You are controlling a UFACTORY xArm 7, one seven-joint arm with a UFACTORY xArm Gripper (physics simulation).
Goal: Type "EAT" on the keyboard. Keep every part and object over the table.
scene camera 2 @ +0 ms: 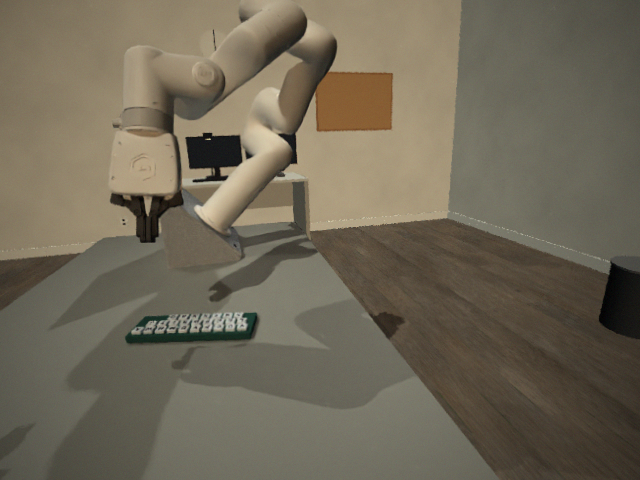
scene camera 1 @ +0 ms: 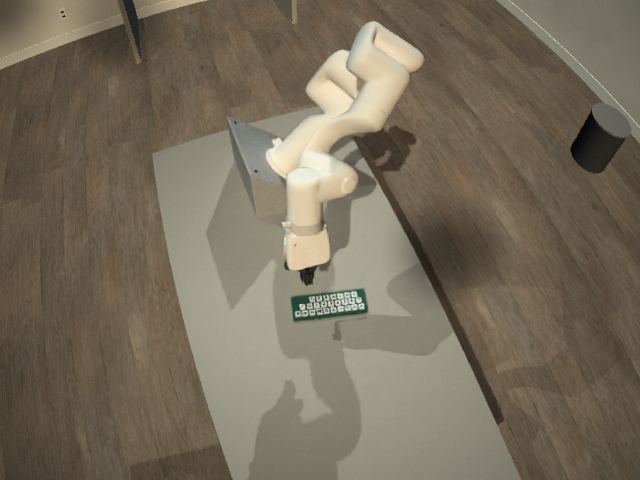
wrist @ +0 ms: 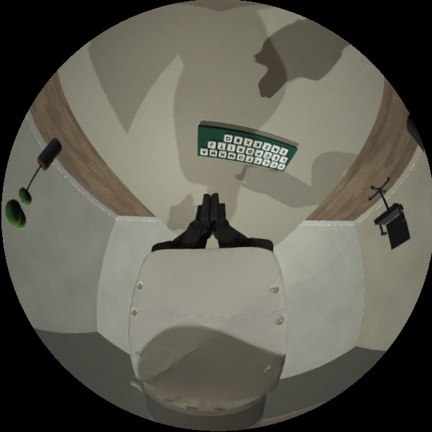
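Seen in the pictures: gripper, fingertip midpoint: (scene camera 2: pixel 147 242) (scene camera 1: pixel 307 281); arm's base at its link origin: (scene camera 2: pixel 212 222) (scene camera 1: pixel 281 165).
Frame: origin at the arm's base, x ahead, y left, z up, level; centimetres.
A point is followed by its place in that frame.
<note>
A green keyboard (scene camera 1: pixel 329 304) @(x 44.3, y -6.6, z -7.4 cm) (scene camera 2: pixel 191 328) @(x 46.3, y -7.0, z -7.3 cm) (wrist: pixel 245 148) with white letter keys in three rows lies flat on the grey table (scene camera 1: pixel 413 413) @(x 82.3, y -1.6, z -9.2 cm) (scene camera 2: pixel 310 439) @(x 72.1, y 4.3, z -9.1 cm). In the wrist view its letters are upside down: the A key (wrist: pixel 204 152) is at the left end of the row nearest the fingers, the T key (wrist: pixel 221 146) is in the middle row near the left, and the E key (wrist: pixel 275 157) is in the middle row near the right end. My gripper (scene camera 1: pixel 308 283) @(x 41.5, y -11.7, z 6.6 cm) (scene camera 2: pixel 147 241) @(x 41.5, y -11.7, z 6.6 cm) (wrist: pixel 212 202) is shut and empty, pointing down. It hangs well above the table, on the robot-base side of the keyboard.
The grey wedge-shaped arm mount (scene camera 1: pixel 271 198) @(x 9.5, y -7.5, z -1.2 cm) (scene camera 2: pixel 191 242) @(x 9.6, y -6.1, z -2.7 cm) stands on the table behind the gripper. The arm's shadows fall across the keyboard's surroundings. A dark cylinder (scene camera 1: pixel 599 138) (scene camera 2: pixel 622 299) stands on the floor beyond the table's right edge.
</note>
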